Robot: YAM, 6 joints.
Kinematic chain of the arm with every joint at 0, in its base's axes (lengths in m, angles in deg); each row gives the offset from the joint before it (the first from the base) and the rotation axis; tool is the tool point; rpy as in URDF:
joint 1: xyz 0 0 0.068 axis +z
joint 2: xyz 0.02 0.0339 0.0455 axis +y
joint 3: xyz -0.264 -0.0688 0 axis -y
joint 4: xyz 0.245 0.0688 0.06 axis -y
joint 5: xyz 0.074 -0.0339 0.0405 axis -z
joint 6: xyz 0.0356 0 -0.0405 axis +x
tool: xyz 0 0 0 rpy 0 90 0
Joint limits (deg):
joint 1: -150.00..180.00
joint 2: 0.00..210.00
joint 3: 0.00..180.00
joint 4: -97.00..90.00
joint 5: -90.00..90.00
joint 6: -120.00..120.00
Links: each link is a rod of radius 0.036 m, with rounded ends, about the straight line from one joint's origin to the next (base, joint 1, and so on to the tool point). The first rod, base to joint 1, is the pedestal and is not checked.
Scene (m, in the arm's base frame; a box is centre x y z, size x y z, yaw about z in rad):
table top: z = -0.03
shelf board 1: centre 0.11 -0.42 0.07 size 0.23 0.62 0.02 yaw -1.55
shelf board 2: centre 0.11 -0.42 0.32 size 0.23 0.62 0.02 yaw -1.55
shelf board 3: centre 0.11 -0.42 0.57 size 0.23 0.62 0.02 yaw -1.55
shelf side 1: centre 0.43 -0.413 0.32 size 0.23 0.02 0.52 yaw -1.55
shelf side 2: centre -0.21 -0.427 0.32 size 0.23 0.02 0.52 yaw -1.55
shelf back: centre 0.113 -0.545 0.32 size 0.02 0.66 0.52 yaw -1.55
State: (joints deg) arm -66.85 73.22 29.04 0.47 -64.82 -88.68
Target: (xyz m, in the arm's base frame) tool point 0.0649 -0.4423 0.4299
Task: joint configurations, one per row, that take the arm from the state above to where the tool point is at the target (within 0.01 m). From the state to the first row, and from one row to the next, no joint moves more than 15 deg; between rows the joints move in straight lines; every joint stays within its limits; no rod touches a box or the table.
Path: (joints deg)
1: -71.62 66.94 39.72 0.90 -62.43 -88.68
2: -76.39 60.66 50.40 1.32 -60.03 -88.68
3: -81.17 54.38 61.07 1.75 -57.64 -88.68
4: -82.14 67.86 71.84 5.85 -55.33 -88.68
5: -83.12 81.33 82.60 9.96 -53.03 -88.68
6: -84.09 94.81 93.36 14.06 -50.73 -88.68
7: -85.07 108.28 104.13 18.17 -48.43 -88.68

